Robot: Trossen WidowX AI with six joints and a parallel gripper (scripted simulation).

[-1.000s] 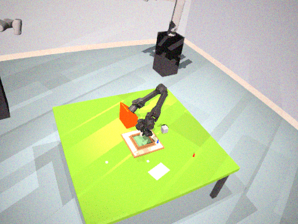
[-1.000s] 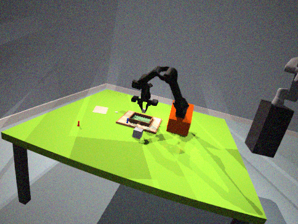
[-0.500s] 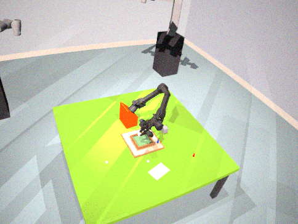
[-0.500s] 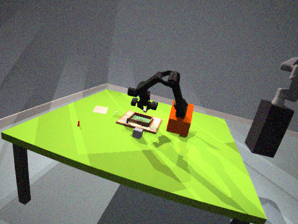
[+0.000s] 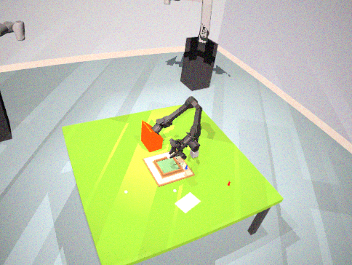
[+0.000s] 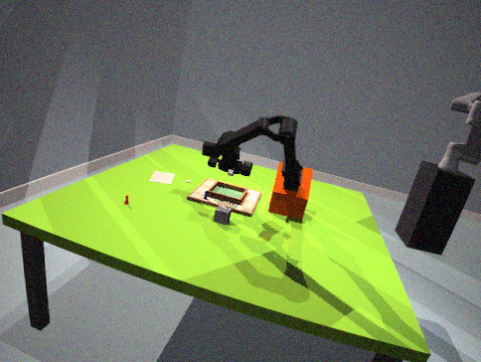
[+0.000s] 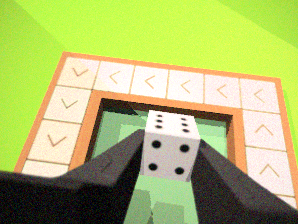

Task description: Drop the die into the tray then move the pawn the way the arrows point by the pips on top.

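My gripper tip is 8 cm short of the blue pawn, 12 cm to the right of it and 9 cm above it. The rest, counted from my gripper tip: green dice tray 1 cm to the left, 11 cm below; then grey cube 3 cm behind, 26 cm to the left, 9 cm below; then white die right at my gripper tip.
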